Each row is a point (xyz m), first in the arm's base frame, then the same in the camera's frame.
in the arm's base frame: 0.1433 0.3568 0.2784
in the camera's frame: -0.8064 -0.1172 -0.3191
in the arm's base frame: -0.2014 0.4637 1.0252
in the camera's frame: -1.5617 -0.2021 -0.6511
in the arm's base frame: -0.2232 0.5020 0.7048
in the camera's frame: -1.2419 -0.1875 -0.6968
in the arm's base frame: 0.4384 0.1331 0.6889
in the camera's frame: -1.2097 -0.1367 0.0585
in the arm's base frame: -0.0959 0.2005 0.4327
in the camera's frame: -0.9676 -0.3758 -0.4313
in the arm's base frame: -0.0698 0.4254 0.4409
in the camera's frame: -0.9743 -0.1729 -0.5318
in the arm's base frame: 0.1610 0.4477 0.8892
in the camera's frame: -1.4161 -0.0205 -0.3414
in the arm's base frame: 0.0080 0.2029 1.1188
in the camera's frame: -1.6507 -0.3050 -0.3315
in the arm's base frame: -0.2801 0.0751 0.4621
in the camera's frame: -1.0024 -0.5807 -0.5167
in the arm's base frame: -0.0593 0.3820 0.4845
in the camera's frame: -1.0177 -0.2028 -0.4985
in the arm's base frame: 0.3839 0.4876 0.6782
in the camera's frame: -1.1991 0.1306 -0.1806
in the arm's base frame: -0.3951 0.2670 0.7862
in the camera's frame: -1.3287 -0.4768 -0.7111
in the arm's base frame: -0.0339 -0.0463 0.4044
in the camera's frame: -0.9386 -0.5494 -0.2454
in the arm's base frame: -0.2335 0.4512 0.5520
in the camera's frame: -1.0896 -0.2384 -0.6808
